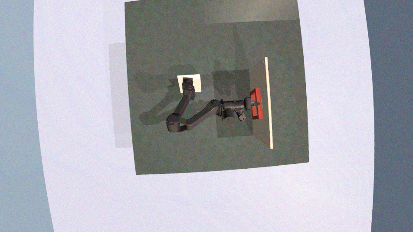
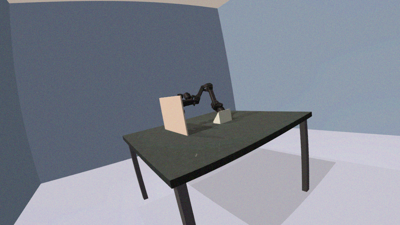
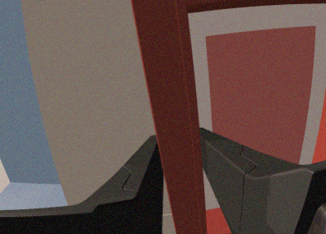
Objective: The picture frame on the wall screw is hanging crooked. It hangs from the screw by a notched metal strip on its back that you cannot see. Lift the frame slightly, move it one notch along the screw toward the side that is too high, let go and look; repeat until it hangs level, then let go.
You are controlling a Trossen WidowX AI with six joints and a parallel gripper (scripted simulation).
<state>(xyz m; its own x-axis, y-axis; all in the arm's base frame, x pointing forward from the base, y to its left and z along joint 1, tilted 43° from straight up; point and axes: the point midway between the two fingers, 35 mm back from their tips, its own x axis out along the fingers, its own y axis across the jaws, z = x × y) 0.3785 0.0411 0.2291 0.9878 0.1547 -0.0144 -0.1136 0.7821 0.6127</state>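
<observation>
The picture frame lies 60 mm below my gripper tip and 10 mm ahead of it. Round my gripper tip: beige wall panel: 70 mm below, 20 mm ahead, 10 mm to the left.
</observation>
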